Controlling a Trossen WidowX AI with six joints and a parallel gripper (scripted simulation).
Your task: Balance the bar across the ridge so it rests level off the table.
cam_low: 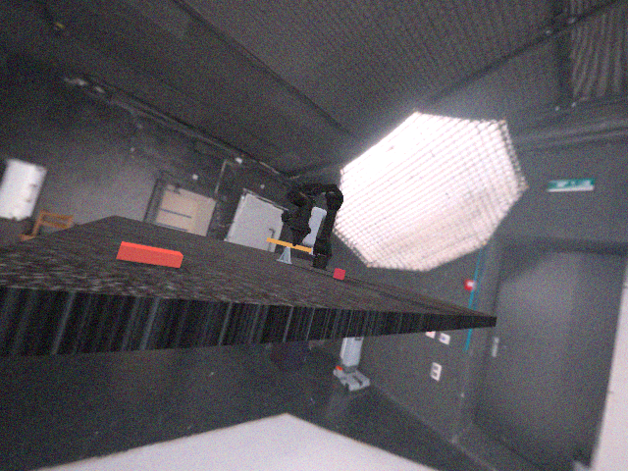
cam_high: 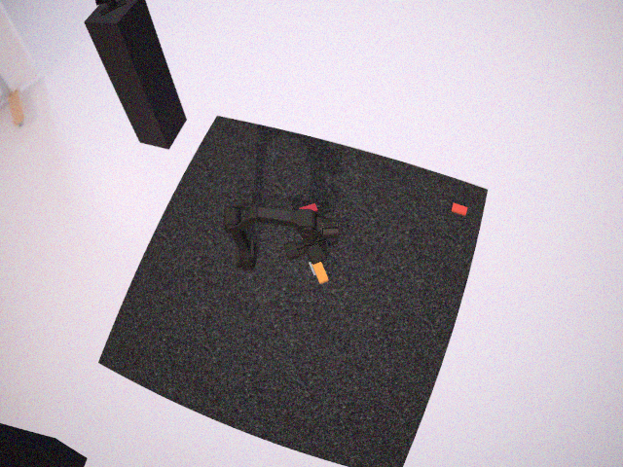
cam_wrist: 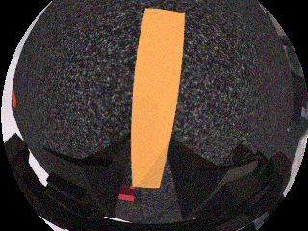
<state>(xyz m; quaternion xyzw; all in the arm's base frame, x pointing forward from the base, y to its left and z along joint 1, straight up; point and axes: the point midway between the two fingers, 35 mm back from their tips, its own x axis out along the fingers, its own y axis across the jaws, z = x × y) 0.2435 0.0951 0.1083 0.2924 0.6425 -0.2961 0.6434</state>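
The orange bar is 2 cm to the right of my gripper tip and 2 cm ahead of it. Also, from my gripper tip: red block (50 cm ahead, 41 cm to the left, 7 cm below).
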